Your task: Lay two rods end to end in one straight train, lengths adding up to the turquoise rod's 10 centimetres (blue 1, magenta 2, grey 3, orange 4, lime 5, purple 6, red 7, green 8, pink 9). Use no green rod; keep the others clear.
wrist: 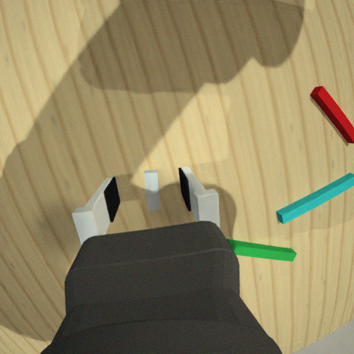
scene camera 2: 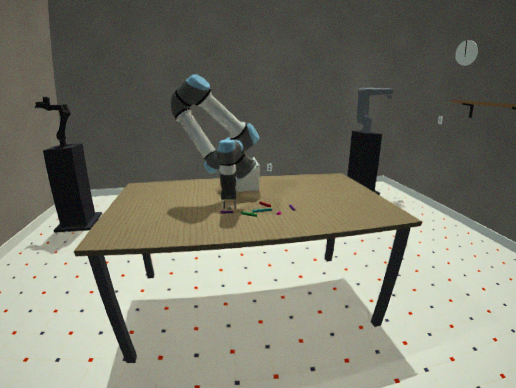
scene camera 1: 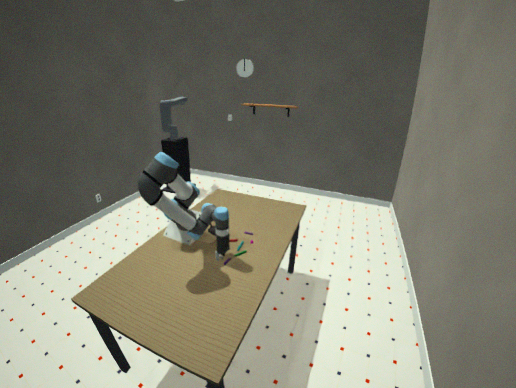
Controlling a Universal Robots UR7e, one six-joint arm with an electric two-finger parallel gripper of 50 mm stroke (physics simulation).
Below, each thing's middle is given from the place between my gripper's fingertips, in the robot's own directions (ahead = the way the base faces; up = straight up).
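Labels:
There is the green rod [wrist: 242, 248], and my hand is 80 mm to the right of it and 100 mm short of it.

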